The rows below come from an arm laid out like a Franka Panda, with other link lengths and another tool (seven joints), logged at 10 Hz.
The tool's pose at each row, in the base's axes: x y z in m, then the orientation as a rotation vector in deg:
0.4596, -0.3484, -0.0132, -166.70, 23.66, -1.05
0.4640, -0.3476, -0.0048, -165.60, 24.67, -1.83
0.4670, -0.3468, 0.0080, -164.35, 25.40, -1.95
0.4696, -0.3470, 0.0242, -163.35, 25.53, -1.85
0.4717, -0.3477, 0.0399, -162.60, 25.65, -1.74
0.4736, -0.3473, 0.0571, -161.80, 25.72, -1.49
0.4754, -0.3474, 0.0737, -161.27, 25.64, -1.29
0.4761, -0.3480, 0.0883, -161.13, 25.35, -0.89
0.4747, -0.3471, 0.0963, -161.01, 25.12, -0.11
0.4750, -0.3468, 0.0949, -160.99, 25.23, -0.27
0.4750, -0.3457, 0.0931, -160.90, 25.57, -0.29
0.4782, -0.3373, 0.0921, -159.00, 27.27, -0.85
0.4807, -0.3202, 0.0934, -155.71, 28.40, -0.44
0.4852, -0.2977, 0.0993, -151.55, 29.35, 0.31
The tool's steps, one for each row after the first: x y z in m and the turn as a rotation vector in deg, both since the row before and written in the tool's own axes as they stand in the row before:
0.0039, -0.0036, -0.0079, 1.01, 0.47, 0.73
0.0025, -0.0044, -0.0122, 1.13, -0.01, 0.62
0.0023, -0.0044, -0.0156, 0.95, -0.18, 0.21
0.0019, -0.0040, -0.0152, 0.71, -0.16, 0.18
0.0013, -0.0055, -0.0164, 0.75, -0.27, 0.16
0.0013, -0.0051, -0.0159, 0.51, -0.22, 0.03
0.0004, -0.0038, -0.0141, 0.14, -0.33, -0.14
-0.0019, -0.0027, -0.0075, 0.07, -0.57, -0.06
0.0003, 0.0000, 0.0014, 0.02, 0.12, 0.06
-0.0003, -0.0005, 0.0020, 0.04, 0.04, 0.24
0.0005, -0.0083, 0.0035, 1.67, 0.34, 1.31
-0.0033, -0.0165, 0.0043, 2.98, -0.60, 1.23
-0.0038, -0.0232, 0.0030, 3.79, -0.99, 1.31

